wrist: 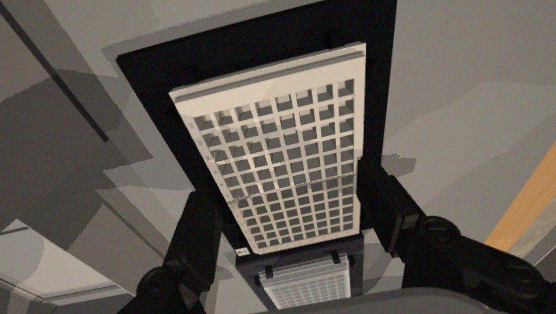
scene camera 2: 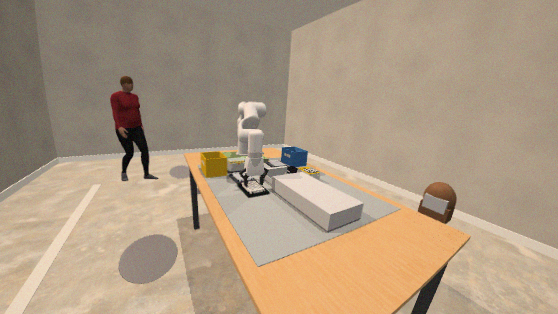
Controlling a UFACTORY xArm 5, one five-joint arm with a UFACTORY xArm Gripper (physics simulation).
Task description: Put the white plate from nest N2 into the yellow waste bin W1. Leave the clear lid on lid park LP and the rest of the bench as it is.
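Frame: origin at the arm's base, x down, y left, z ahead, level; centimetres.
Seen in the pictures: gripper, between the fingertips: (wrist: 283, 191) (scene camera 2: 253, 185); arm's base, origin of its link: (scene camera 2: 243, 154).
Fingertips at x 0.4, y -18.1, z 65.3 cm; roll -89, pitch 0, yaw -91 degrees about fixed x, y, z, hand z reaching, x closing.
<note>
Offsets run from my fingertips to a thing's top centre. Level surfaces: height alone.
The white plate @[dy -0.6, dx -0.1, dz +0.2 cm] (scene camera 2: 254, 188) (wrist: 295, 148) with its grid of square wells sits in a black nest @[dy -0.5, dx +0.4, dz +0.2 cm] (wrist: 240, 50) at the front of the row. My gripper (scene camera 2: 253, 181) (wrist: 283, 191) is open and empty, with one finger at each long side of the plate; the exact gap and height are hard to tell. The yellow waste bin @[dy -14.0, dx -9.4, dz -35.5 cm] (scene camera 2: 214, 165) stands at the back left of the bench. A clear, gridded piece @[dy -0.2, dx -0.1, dz -17.4 cm] (wrist: 307, 289) sits in a second dark holder beyond the plate; I cannot tell if it is the lid on LP. The inside of the bin is hidden.
A long white box (scene camera 2: 317, 200) lies right of the plate on the grey mat @[dx +2.6 cm] (scene camera 2: 260, 235). A blue bin @[dy +50.6, dx -9.4, dz -35.9 cm] (scene camera 2: 294, 156) stands at the back right, near a yellow-topped rack @[dy +37.4, dx -5.1, dz +0.2 cm] (scene camera 2: 309, 171). A person in red (scene camera 2: 127, 112) stands on the floor beyond the bench.
</note>
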